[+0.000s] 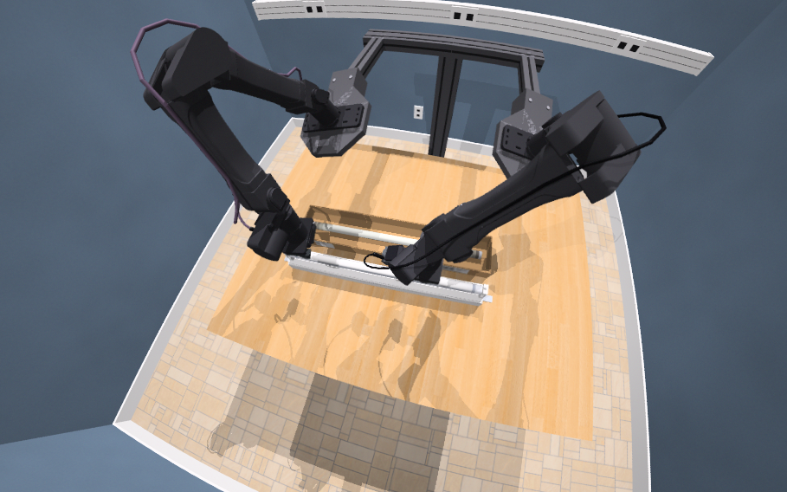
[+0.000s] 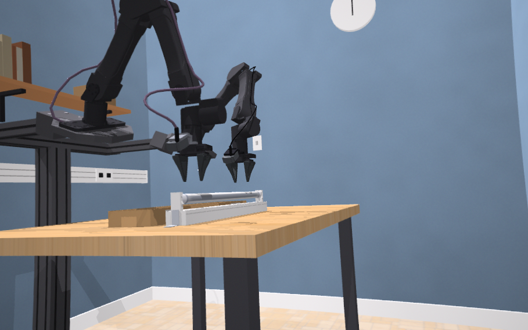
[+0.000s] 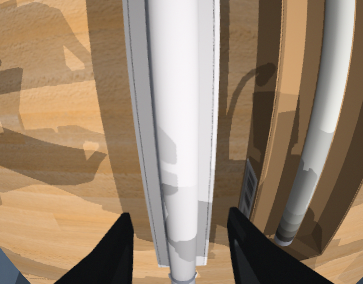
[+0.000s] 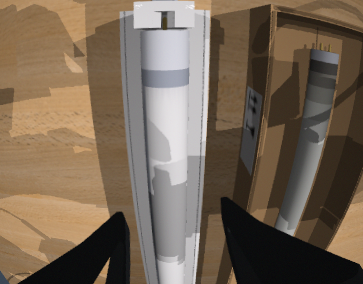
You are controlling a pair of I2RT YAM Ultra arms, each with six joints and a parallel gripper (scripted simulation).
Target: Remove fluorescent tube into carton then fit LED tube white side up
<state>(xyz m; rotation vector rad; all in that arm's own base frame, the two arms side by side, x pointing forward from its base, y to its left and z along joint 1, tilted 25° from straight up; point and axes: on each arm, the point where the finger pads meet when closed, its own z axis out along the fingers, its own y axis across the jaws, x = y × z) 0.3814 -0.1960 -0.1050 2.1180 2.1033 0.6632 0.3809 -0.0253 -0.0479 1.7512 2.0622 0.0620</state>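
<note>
My right hand is 210 mm to the right of the LED tube and 60 mm above it. The rest, counted from my right hand: light fixture (210 mm to the left, 70 mm below); brown carton (220 mm to the left, 140 mm behind, 100 mm below); old fluorescent tube (220 mm to the left, 140 mm behind, 100 mm below).
My left gripper is now 130 mm to the left of the LED tube and 60 mm above it. The rest, counted from my left hand: light fixture: 130 mm to the right, 70 mm below; brown carton: 130 mm behind, 120 mm to the right, 100 mm below; old fluorescent tube: 130 mm behind, 120 mm to the right, 110 mm below.
</note>
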